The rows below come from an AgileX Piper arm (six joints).
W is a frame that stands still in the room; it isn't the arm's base.
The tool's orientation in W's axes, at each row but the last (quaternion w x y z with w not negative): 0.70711 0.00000 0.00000 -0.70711; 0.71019 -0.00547 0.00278 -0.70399; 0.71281 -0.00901 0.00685 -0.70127; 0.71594 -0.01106 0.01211 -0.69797; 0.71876 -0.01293 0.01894 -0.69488; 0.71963 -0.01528 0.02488 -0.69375; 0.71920 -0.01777 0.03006 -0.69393; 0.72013 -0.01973 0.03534 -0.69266; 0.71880 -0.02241 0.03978 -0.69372; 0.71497 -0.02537 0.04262 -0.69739; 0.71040 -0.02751 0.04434 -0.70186; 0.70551 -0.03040 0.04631 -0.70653
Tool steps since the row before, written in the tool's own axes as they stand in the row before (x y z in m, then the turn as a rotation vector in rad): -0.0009 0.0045 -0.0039 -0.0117 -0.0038 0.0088; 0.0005 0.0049 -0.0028 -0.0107 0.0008 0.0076; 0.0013 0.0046 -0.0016 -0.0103 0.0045 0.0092; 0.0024 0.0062 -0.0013 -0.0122 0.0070 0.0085; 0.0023 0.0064 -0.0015 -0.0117 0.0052 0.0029; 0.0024 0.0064 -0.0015 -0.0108 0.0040 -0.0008; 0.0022 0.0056 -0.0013 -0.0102 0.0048 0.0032; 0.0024 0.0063 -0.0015 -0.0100 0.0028 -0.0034; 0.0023 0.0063 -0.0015 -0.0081 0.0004 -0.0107; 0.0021 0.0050 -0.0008 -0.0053 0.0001 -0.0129; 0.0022 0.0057 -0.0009 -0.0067 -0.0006 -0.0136; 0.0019 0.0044 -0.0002 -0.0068 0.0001 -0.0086
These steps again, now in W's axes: 0.0045 0.0009 -0.0039 -0.0038 0.0117 0.0088; 0.0049 -0.0005 -0.0029 0.0008 0.0107 0.0075; 0.0046 -0.0012 -0.0017 0.0045 0.0104 0.0091; 0.0062 -0.0022 -0.0015 0.0070 0.0124 0.0083; 0.0064 -0.0021 -0.0018 0.0049 0.0118 0.0028; 0.0064 -0.0021 -0.0019 0.0036 0.0109 -0.0009; 0.0056 -0.0020 -0.0017 0.0046 0.0103 0.0031; 0.0062 -0.0021 -0.0020 0.0021 0.0102 -0.0034; 0.0062 -0.0020 -0.0021 -0.0008 0.0084 -0.0105; 0.0049 -0.0020 -0.0013 -0.0013 0.0056 -0.0127; 0.0056 -0.0021 -0.0015 -0.0021 0.0070 -0.0133; 0.0043 -0.0019 -0.0007 -0.0008 0.0070 -0.0084
